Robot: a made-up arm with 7 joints.
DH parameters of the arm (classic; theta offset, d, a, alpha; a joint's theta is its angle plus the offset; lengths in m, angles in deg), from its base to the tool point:
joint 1: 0 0.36 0 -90
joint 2: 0 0 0 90
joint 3: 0 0.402 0.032 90
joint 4: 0 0 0.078 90
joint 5: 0 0.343 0 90
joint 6: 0 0 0.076 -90
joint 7: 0 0.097 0 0
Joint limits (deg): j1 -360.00..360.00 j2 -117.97..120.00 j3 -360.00..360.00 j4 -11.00..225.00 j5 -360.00..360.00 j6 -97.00..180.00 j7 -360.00..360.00
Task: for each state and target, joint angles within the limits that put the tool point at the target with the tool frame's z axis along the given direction. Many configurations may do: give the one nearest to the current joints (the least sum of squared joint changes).
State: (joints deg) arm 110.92 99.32 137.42 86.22 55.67 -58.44 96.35
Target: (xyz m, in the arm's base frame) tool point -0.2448 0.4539 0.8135 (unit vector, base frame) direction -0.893 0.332 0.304
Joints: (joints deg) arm 93.57 70.85 160.13 100.34 63.71 -58.48 96.35
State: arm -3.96 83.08 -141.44 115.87 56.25 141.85 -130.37
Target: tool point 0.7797 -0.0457 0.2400 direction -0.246 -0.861 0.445
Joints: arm 7.30 111.90 -159.98 153.10 43.62 101.16 -130.37
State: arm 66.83 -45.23 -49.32 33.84 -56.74 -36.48 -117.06
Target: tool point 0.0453 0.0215 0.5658 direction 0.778 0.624 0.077
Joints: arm 29.17 -74.87 -27.73 5.60 -67.57 -18.98 -117.06
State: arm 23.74 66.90 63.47 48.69 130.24 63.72 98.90
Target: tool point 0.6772 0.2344 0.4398 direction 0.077 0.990 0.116
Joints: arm -4.89 48.55 31.55 98.08 90.53 63.47 98.90
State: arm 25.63 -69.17 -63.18 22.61 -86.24 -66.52 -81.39
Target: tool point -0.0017 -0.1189 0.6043 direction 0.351 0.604 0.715
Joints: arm 27.05 -70.02 -56.30 16.98 -85.58 -69.89 -81.39
